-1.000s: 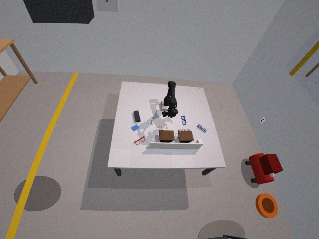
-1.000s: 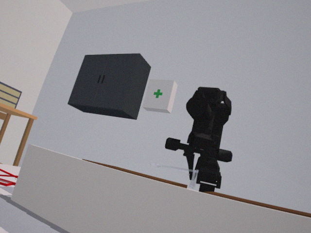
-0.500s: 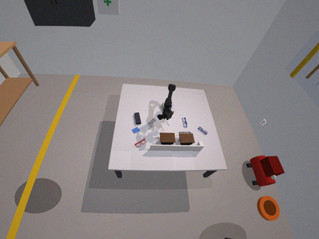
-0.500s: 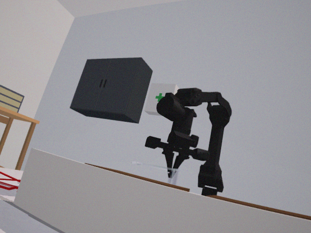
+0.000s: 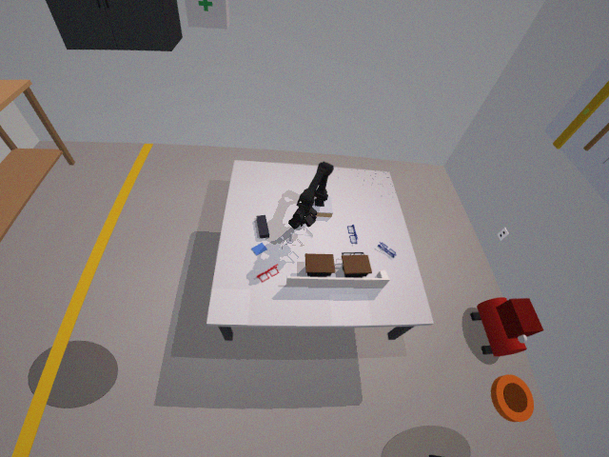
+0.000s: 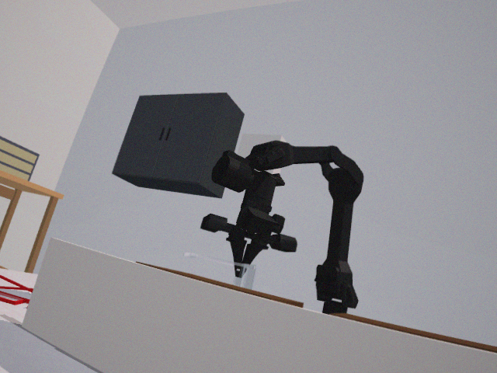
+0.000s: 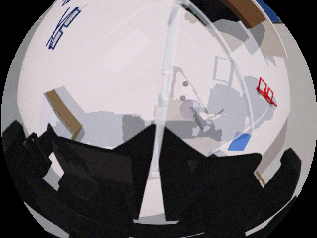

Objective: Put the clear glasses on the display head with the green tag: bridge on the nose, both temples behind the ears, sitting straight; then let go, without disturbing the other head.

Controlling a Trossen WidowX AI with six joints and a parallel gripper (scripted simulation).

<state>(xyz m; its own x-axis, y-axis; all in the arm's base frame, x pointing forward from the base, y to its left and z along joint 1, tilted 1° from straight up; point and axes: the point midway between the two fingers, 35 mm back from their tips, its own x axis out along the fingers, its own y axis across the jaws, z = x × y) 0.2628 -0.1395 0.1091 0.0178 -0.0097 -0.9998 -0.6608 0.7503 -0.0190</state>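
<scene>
Right now my gripper tip is 40 mm short of the grey piece, 60 mm to the left of it and 100 mm above it. The rest, counted from my gripper tip: black case (50 mm behind, 240 mm to the right, 100 mm below); then blue cloth (110 mm ahead, 250 mm to the right, 120 mm below); then display head (220 mm ahead, 110 mm to the left, 60 mm below).
</scene>
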